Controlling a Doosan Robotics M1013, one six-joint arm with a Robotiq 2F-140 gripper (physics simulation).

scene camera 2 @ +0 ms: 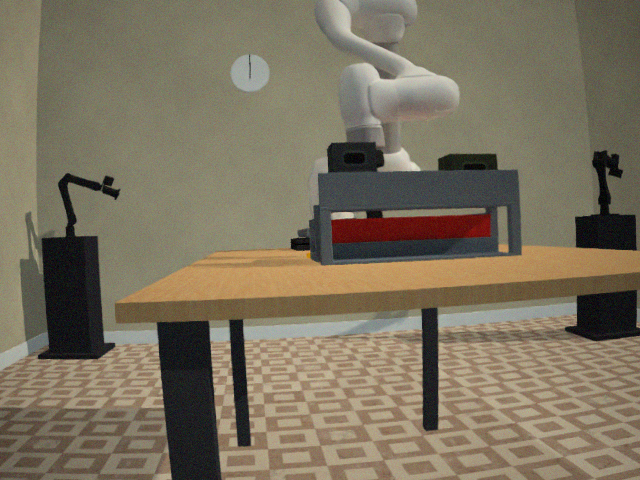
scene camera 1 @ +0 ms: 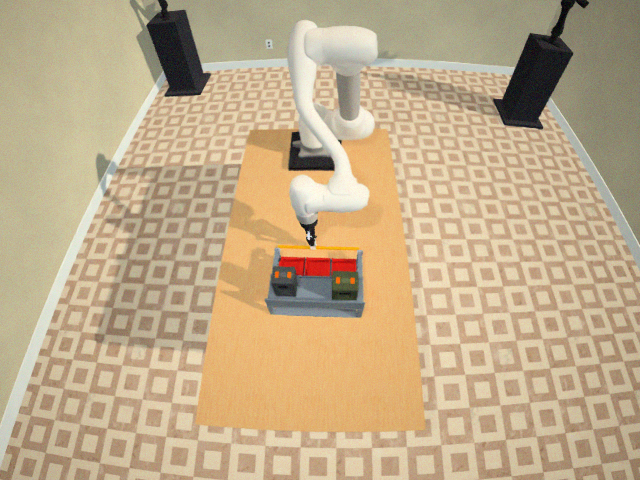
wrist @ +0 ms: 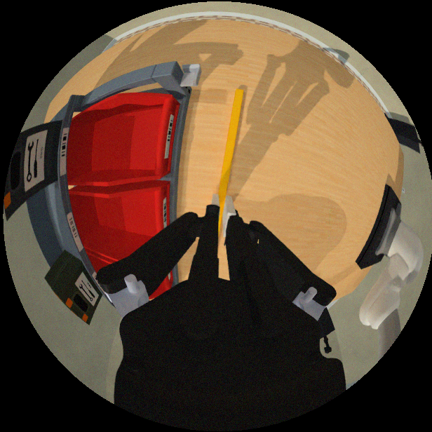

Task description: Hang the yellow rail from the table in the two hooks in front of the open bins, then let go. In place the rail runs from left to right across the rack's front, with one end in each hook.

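Where they show: gripper, fingertip midpoint: (scene camera 1: 313,247); arm's base, link origin: (scene camera 1: 315,146).
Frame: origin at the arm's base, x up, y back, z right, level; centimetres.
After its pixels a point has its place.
Note:
The yellow rail (scene camera 1: 338,248) {x -3.4, y -65.3, z -15.1 cm} (scene camera 2: 309,255) {x -3.6, y -66.0, z 12.5 cm} (wrist: 230,145) lies on or very near the table, parallel to the rack's open front and a little off it. Its other stretch is hidden by the gripper in the wrist view. My gripper (scene camera 1: 312,246) {x -3.3, y -65.3, z -3.7 cm} (wrist: 220,203) points down and is shut on the rail, off its middle toward the end nearer the dark grey box. The grey rack (scene camera 1: 315,308) {x -3.4, y -95.2, z -6.6 cm} (scene camera 2: 418,188) {x 8.9, y -98.6, z -5.9 cm} (wrist: 127,78) holds open red bins (scene camera 1: 317,267) {x -3.2, y -75.8, z -6.2 cm} (scene camera 2: 410,228) {x 1.7, y -89.6, z -6.2 cm} (wrist: 120,137). One pale hook (wrist: 192,75) sticks out at a front corner; the other hook is hidden in the wrist view.
A dark grey box (scene camera 1: 284,283) {x 17.9, y -94.4, z 4.1 cm} (scene camera 2: 338,158) {x 15.1, y -94.6, z 7.9 cm} (wrist: 15,167) and a green box (scene camera 1: 344,290) {x 15.5, y -94.8, z -17.9 cm} (scene camera 2: 467,161) {x 14.1, y -94.9, z -16.8 cm} (wrist: 62,275) stand on the rack's top. The rack stands on the wooden table (scene camera 1: 315,372) {x -4.1, y -121.6, z -8.5 cm} (scene camera 2: 248,289) {x -4.1, y -136.5, z 22.8 cm} (wrist: 300,165). Dark pedestals (scene camera 1: 178,51) (scene camera 1: 535,77) stand beyond the table.

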